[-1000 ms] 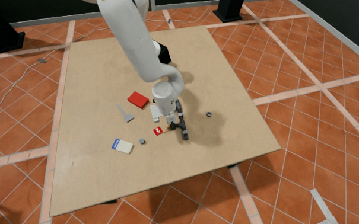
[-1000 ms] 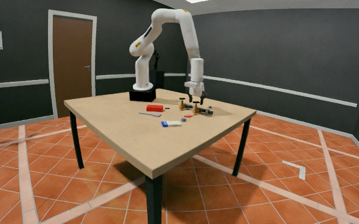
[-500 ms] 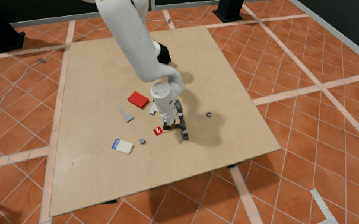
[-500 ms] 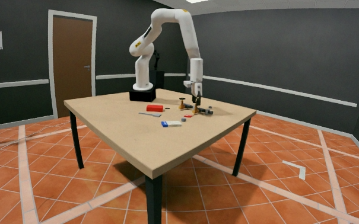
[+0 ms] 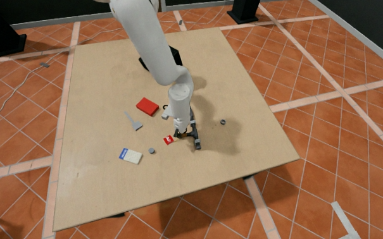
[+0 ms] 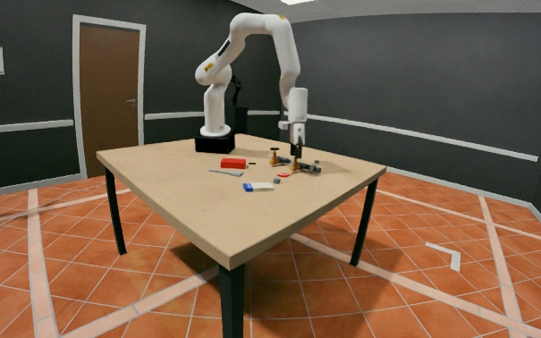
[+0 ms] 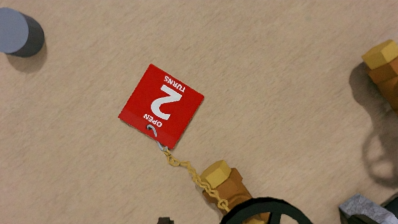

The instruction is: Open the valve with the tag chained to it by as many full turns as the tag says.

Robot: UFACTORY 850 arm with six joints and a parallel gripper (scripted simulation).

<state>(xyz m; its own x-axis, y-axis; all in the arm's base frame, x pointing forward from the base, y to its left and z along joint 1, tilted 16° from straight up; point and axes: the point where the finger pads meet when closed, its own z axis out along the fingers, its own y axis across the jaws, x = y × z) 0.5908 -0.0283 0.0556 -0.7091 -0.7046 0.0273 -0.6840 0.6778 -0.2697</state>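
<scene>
Right now the red tag is 8 cm to the right of my hand and 9 cm below it. From my hand the other things lie so: blue card: 1 cm ahead, 31 cm to the right, 8 cm below; red block: 27 cm behind, 14 cm to the right, 8 cm below; grey scraper: 20 cm behind, 25 cm to the right, 9 cm below.
</scene>
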